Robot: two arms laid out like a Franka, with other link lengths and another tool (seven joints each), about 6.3 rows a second.
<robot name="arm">
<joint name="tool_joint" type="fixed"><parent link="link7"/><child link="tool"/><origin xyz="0.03 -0.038 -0.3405" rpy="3.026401 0 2.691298"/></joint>
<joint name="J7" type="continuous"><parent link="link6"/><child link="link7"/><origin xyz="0.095 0 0"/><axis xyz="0 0 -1"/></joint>
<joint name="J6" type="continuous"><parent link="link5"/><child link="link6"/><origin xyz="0 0 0"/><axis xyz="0 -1 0"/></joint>
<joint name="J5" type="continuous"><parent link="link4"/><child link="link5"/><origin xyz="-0.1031 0 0.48"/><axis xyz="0 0 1"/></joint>
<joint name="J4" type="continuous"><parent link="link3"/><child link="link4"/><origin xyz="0.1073 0 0"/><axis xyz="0 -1 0"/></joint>
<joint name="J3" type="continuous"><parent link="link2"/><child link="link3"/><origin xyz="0 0 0.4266"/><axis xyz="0 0 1"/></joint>
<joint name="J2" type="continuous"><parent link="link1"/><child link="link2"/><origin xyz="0 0 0"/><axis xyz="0 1 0"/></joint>
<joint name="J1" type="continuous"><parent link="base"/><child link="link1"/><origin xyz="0 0 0.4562"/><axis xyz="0 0 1"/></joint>
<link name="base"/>
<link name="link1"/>
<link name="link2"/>
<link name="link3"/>
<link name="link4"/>
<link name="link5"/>
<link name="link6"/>
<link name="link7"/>
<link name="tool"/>
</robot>
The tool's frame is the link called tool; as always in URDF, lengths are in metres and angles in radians. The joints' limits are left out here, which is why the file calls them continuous.
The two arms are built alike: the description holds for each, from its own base.
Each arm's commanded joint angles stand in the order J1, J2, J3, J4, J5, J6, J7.
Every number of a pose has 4 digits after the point.
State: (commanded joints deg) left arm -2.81 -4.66 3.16 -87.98 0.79 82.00 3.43; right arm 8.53 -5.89 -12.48 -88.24 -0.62 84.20 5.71
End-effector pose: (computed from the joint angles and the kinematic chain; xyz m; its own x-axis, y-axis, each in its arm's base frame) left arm 0.6521 -0.0299 0.7047 -0.8761 0.4815 0.0247 0.4811 0.8695 0.1117; right arm 0.6526 -0.0949 0.7190 -0.8139 0.5806 -0.0195 0.5728 0.8077 0.1401
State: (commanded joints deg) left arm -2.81 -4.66 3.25 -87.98 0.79 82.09 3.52; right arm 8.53 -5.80 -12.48 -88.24 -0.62 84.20 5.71
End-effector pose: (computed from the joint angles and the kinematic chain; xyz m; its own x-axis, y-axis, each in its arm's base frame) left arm 0.6526 -0.0288 0.7049 -0.8761 0.4815 0.0233 0.4809 0.8695 0.1123; right arm 0.6530 -0.0948 0.7181 -0.8140 0.5806 -0.0183 0.5730 0.8077 0.1390
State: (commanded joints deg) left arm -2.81 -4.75 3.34 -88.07 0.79 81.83 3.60; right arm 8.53 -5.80 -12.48 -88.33 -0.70 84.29 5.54
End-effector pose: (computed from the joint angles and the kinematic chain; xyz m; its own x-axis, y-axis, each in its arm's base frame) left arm 0.6504 -0.0278 0.7044 -0.8761 0.4814 0.0271 0.4813 0.8697 0.1098; right arm 0.6534 -0.0952 0.7174 -0.8156 0.5783 -0.0191 0.5707 0.8095 0.1378
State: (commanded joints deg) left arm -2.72 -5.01 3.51 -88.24 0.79 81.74 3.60; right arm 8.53 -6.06 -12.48 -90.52 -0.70 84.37 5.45
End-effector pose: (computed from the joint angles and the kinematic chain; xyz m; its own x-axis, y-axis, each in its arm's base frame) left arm 0.6483 -0.0248 0.7055 -0.8783 0.4774 0.0269 0.4773 0.8719 0.1094; right arm 0.6458 -0.0944 0.6978 -0.8172 0.5763 0.0090 0.5730 0.8105 0.1219
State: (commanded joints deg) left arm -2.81 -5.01 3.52 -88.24 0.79 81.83 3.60; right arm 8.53 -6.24 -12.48 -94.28 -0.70 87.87 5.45
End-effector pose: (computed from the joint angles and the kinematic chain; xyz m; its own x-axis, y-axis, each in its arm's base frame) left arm 0.6488 -0.0257 0.7057 -0.8776 0.4787 0.0255 0.4784 0.8712 0.1101; right arm 0.6524 -0.0942 0.6683 -0.8176 0.5756 0.0106 0.5724 0.8109 0.1217
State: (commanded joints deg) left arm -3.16 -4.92 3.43 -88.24 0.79 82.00 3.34; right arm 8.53 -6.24 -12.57 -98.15 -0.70 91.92 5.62
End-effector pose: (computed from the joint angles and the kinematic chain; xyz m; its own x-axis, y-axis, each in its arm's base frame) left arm 0.6502 -0.0306 0.7050 -0.8761 0.4814 0.0244 0.4810 0.8697 0.1111; right arm 0.6602 -0.0950 0.6362 -0.8155 0.5787 0.0080 0.5751 0.8087 0.1234
